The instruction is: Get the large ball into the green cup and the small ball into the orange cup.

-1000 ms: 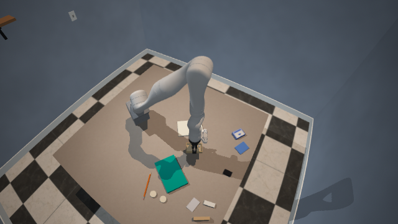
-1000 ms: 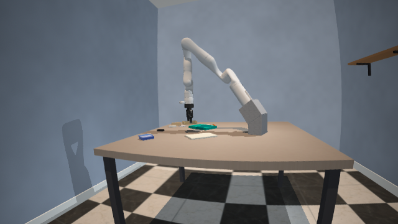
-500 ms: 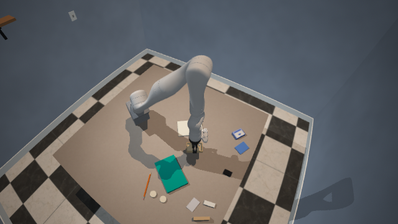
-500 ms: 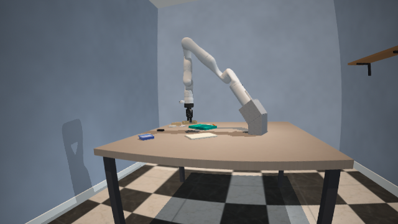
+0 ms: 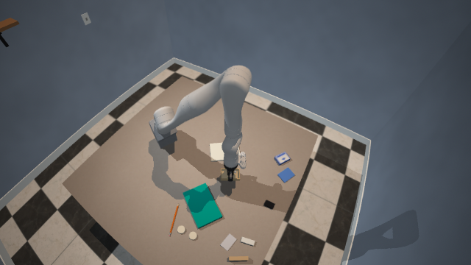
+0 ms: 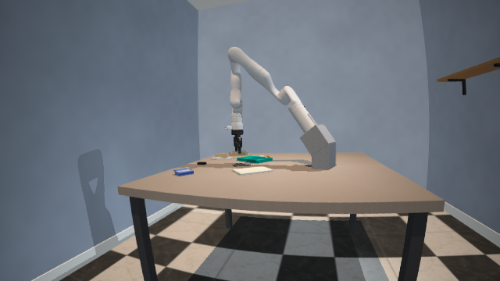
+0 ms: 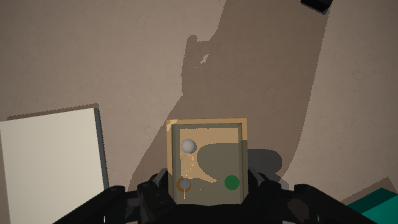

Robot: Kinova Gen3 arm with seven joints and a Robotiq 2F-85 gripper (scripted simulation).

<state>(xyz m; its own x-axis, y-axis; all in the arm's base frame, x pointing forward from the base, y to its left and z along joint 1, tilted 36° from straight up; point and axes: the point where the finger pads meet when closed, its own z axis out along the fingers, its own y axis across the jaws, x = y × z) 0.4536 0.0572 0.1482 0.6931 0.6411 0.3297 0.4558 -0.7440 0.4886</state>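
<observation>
My gripper is now 2 cm above the covered wooden puzzle. From my hand the other things lie so: teal book: 4 cm behind, 22 cm to the right, 8 cm below; cream pad: 14 cm behind, 16 cm to the left, 9 cm below; black block: 28 cm ahead, 1 cm to the right, 8 cm below.
</observation>
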